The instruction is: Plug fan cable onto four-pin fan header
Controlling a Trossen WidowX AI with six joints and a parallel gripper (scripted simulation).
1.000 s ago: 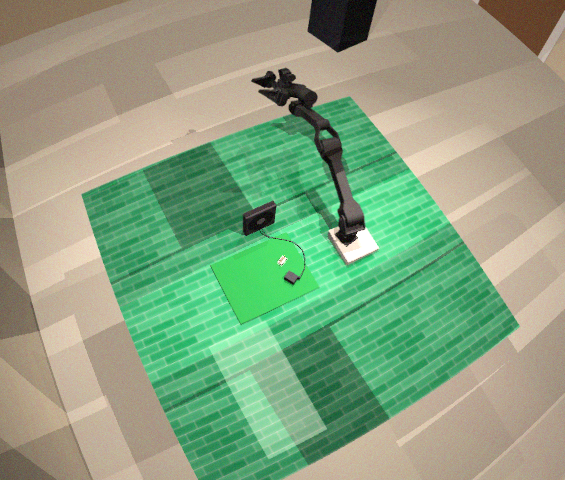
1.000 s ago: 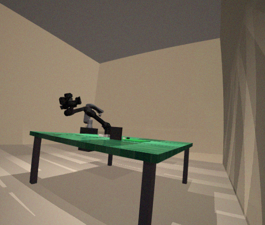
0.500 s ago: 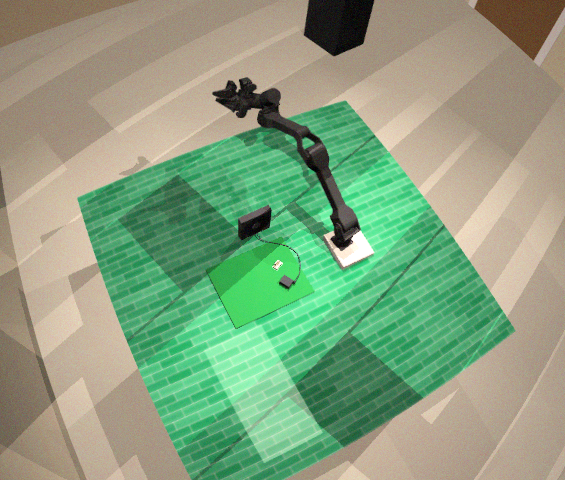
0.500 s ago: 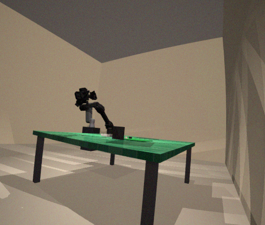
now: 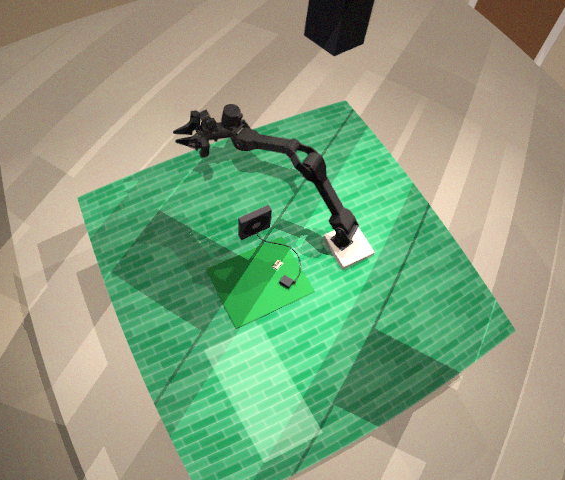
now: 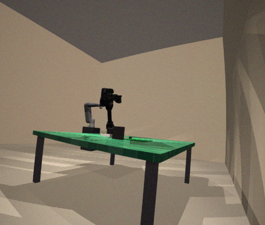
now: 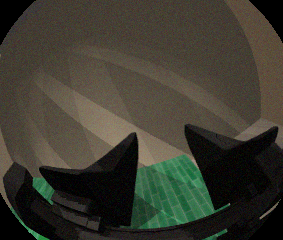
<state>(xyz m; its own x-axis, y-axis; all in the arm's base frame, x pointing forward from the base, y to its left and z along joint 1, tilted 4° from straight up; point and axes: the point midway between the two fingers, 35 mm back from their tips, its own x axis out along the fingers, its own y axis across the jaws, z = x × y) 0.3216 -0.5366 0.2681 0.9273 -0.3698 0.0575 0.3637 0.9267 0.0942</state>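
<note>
Right now the dark fan plug is 530 mm to the left of my gripper tip, 330 mm below it and 70 mm behind it. Round my gripper tip: green board (470 mm to the left, 360 mm below, 10 mm behind); then black fan (310 mm to the left, 280 mm below, 120 mm behind).
</note>
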